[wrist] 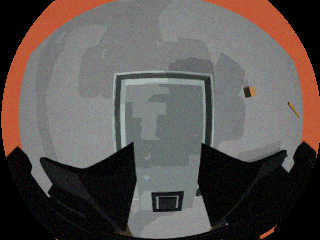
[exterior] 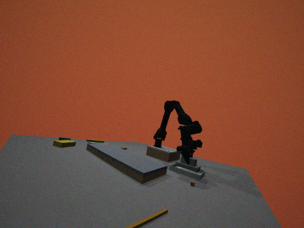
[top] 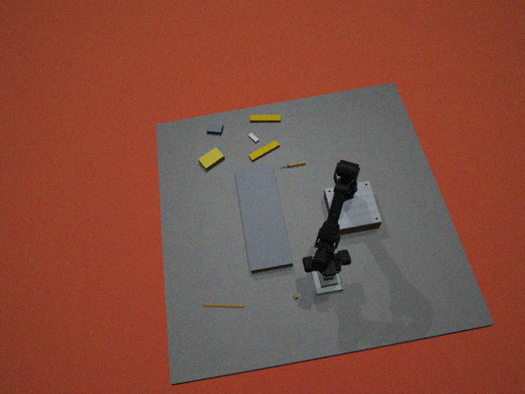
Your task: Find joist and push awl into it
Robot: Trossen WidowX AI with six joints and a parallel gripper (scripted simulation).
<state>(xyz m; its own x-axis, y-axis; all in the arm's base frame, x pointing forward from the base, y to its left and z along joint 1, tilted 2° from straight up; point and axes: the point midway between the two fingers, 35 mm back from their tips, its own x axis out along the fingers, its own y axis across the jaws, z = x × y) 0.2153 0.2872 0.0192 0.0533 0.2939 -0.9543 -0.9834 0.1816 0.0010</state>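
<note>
Right now the tray is 40 mm below my gripper tip and 10 mm to the right of it. Round my gripper tip: thin orange rod 450 mm ahead, 50 mm below, 40 mm to the right; stud finder 20 mm to the right, 20 mm above; orange cube 150 mm ahead, 40 mm to the left, 40 mm below.
</note>
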